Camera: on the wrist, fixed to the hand. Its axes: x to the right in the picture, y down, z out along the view.
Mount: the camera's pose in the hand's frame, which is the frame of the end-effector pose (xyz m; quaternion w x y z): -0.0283 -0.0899 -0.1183 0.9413 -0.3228 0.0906 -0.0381
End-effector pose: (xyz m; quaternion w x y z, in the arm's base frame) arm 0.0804 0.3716 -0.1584 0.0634 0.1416 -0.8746 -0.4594
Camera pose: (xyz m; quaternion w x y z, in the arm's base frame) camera 0.1529 0.2390 -0.1643 0.1671 0.1878 -0.6638 -0.7044
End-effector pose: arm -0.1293 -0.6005 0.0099 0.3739 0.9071 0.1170 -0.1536
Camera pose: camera -0.1623 -0.4565 0.0421 0.6284 0.7427 0.2282 -0.0389
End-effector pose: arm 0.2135 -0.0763 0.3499 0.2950 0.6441 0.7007 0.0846
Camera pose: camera 0.0749 -0.0863 0.4097 0.4254 0.4767 0.6836 0.3529
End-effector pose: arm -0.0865 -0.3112 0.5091 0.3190 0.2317 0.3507 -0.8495
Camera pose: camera -0.1102 -0.1630 0.4903 0.3109 0.1787 0.6421 -0.6776
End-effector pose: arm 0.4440 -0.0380 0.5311 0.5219 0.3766 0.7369 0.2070
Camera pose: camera 0.3090 -0.1061 0.5294 0.5540 0.1392 0.6885 0.4470
